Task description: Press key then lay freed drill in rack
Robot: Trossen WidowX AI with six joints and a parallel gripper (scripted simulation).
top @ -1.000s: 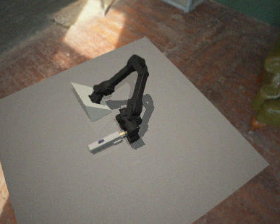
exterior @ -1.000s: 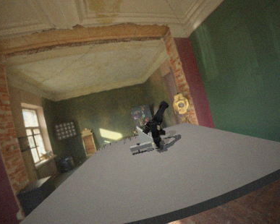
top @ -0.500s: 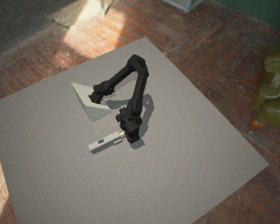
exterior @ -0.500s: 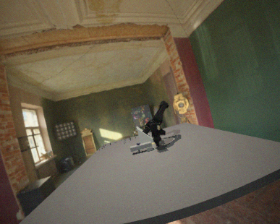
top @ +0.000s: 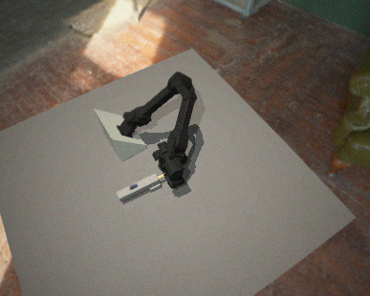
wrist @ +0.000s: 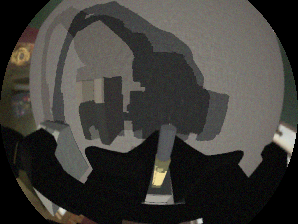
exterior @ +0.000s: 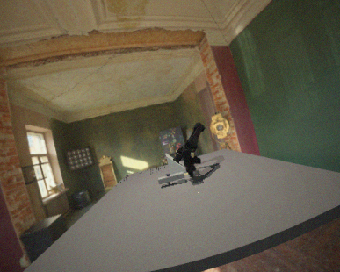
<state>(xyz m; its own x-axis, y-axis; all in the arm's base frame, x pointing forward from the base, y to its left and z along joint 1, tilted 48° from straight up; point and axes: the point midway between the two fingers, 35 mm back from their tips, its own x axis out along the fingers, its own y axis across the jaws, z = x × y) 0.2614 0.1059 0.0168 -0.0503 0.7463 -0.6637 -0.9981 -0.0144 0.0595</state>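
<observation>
Right now my gripper tip is 4 cm to the left of the drill and 3 cm below it. Round my gripper tip: light grey fixture block 1 cm behind, 14 cm to the right, 3 cm above; blue key 1 cm behind, 16 cm to the right, 4 cm above.
</observation>
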